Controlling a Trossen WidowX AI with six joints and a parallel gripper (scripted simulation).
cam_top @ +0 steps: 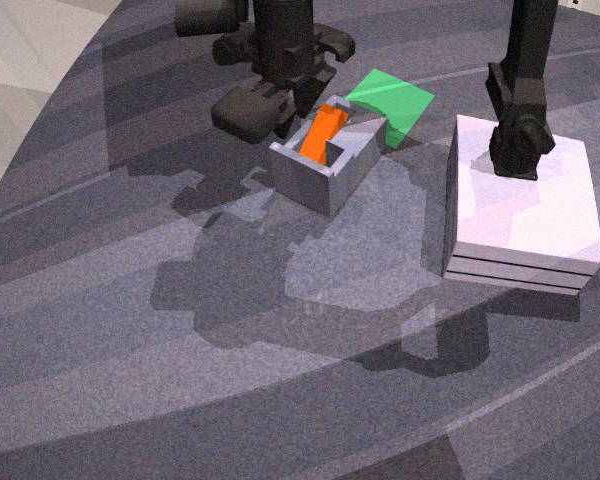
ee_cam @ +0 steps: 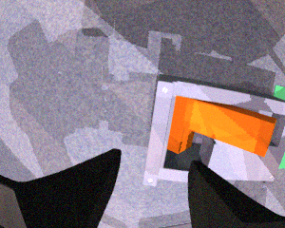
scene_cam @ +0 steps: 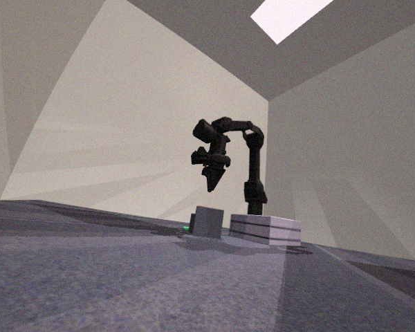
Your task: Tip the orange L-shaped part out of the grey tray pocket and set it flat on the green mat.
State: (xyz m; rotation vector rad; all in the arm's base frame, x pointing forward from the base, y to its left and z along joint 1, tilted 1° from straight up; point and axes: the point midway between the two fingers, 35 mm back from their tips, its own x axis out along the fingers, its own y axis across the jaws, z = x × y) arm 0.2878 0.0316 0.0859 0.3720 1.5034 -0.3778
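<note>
The orange L-shaped part is 10 cm below my gripper tip, 4 cm to the right of it and 3 cm behind it. From my gripper tip the other things lie so: green mat 20 cm to the right, 16 cm below, 11 cm behind.
</note>
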